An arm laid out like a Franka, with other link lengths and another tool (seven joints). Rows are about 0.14 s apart.
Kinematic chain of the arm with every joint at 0, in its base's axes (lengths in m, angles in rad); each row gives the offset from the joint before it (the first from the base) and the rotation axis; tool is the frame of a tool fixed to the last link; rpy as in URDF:
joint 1: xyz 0 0 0.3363 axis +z
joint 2: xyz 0 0 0 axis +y
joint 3: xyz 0 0 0.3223 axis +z
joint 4: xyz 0.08 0 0 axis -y
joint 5: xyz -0.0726 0 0.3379 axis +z
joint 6: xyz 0 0 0 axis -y
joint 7: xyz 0.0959 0 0 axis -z
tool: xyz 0.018 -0.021 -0.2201 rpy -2.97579 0 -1.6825
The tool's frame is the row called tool.
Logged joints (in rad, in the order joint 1, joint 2, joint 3, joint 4, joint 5, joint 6, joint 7), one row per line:
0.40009 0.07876 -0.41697 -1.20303 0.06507 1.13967 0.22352
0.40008 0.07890 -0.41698 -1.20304 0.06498 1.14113 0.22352
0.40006 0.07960 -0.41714 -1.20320 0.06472 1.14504 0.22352
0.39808 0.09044 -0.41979 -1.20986 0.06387 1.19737 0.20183
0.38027 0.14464 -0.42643 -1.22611 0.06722 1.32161 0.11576
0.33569 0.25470 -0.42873 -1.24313 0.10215 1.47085 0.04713
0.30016 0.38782 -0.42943 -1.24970 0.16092 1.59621 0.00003
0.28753 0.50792 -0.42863 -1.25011 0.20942 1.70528 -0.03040
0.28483 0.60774 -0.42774 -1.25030 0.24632 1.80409 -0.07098
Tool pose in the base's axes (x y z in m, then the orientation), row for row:
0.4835 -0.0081 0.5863 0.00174 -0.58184 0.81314 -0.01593
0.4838 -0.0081 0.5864 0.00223 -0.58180 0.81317 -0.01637
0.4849 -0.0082 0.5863 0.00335 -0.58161 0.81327 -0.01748
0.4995 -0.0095 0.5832 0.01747 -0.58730 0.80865 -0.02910
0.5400 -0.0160 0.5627 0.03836 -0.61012 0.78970 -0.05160
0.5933 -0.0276 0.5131 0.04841 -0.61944 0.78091 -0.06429
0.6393 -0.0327 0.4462 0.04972 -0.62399 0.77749 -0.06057
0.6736 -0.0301 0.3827 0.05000 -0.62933 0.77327 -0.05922
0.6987 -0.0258 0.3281 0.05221 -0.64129 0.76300 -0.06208
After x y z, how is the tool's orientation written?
As a quaternion, w x y z.
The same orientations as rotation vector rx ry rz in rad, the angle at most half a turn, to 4 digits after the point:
-1.8259 2.5517 -0.0500
-1.8252 2.5510 -0.0514
-1.8233 2.5495 -0.0548
-1.8248 2.5126 -0.0904
-1.8713 2.4221 -0.1583
-1.8882 2.3805 -0.1960
-1.9006 2.3681 -0.1845
-1.9165 2.3549 -0.1803
-1.9503 2.3205 -0.1888

